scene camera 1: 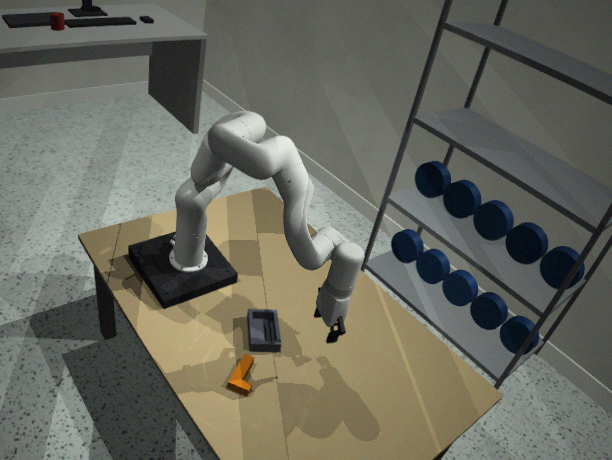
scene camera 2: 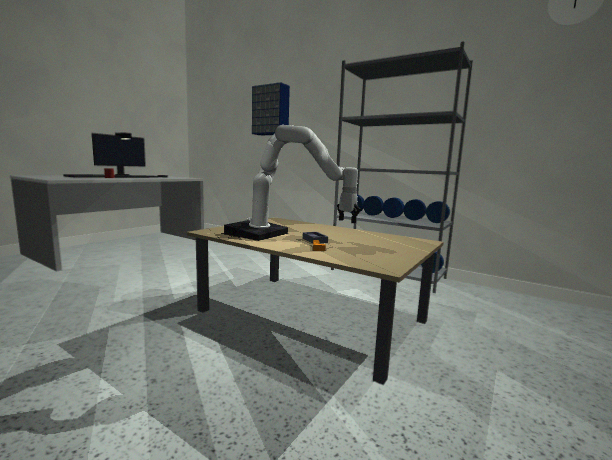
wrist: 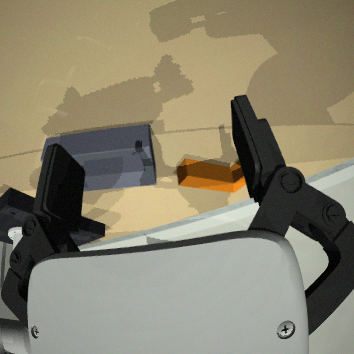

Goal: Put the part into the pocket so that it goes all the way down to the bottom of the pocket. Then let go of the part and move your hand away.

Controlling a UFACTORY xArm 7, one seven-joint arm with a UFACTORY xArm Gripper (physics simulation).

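Places are measured from the arm's base along level axes (x back, y right, z up), in centimetres.
Where they show: gripper, fingertip midpoint: (scene camera 1: 324,329) (scene camera 2: 347,221) (wrist: 144,135); arm's base, link origin: (scene camera 1: 188,259) (scene camera 2: 259,225).
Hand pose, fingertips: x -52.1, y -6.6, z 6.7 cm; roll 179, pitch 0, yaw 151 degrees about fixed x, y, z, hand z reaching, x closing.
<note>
Each offset is from my fingertips to the top centre of the thing. Level surfaces: height alone.
The orange L-shaped part {dz -8.4, dx +7.6, dy +22.1 cm} (scene camera 1: 242,372) (scene camera 2: 319,246) (wrist: 205,174) lies flat on the table, a short way from the grey pocket block {dz -7.8, dx +16.0, dy +6.7 cm} (scene camera 1: 265,347) (scene camera 2: 310,239) (wrist: 110,142) and apart from it. The block's open recess faces up in scene camera 1. My gripper (scene camera 1: 325,327) (scene camera 2: 348,219) (wrist: 144,135) is open and empty. It hangs well above the table, to the right of the block and part in scene camera 1. In the wrist view the right finger hides one end of the part, and the left finger covers a corner of the block.
The wooden table {dz -11.4 cm} (scene camera 1: 400,350) (scene camera 2: 400,255) carries the arm's black base plate (scene camera 1: 215,272) (scene camera 2: 235,231), behind the block from the part. A shelf rack (scene camera 1: 530,55) (scene camera 2: 410,65) with blue discs stands beyond the table's far side. A desk (scene camera 1: 175,80) (scene camera 2: 110,192) stands farther off.
</note>
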